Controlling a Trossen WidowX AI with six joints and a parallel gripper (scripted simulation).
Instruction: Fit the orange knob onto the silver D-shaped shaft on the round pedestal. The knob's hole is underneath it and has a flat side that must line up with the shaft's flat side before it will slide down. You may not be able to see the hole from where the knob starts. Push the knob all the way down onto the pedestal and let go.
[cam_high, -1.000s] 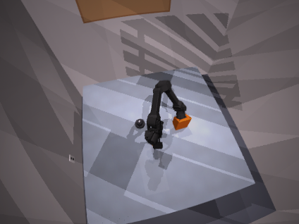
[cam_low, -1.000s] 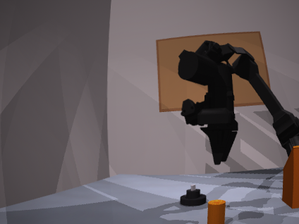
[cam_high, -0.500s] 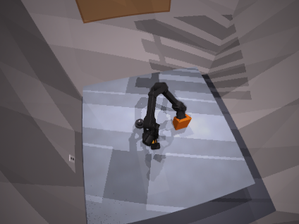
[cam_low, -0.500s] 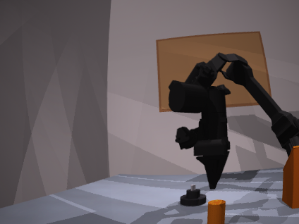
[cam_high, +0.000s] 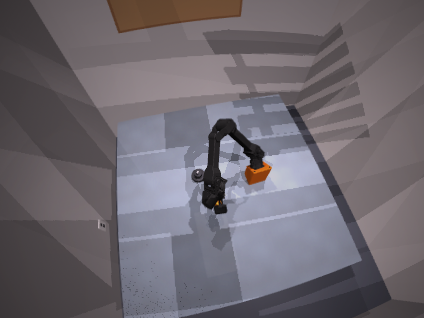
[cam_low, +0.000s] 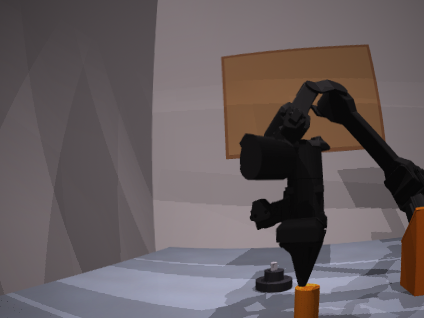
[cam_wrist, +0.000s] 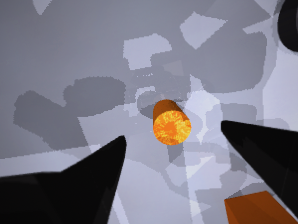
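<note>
The orange knob is 30 mm below my gripper tip. Round my gripper tip: pedestal 40 mm ahead, 210 mm to the right, 40 mm below.
</note>
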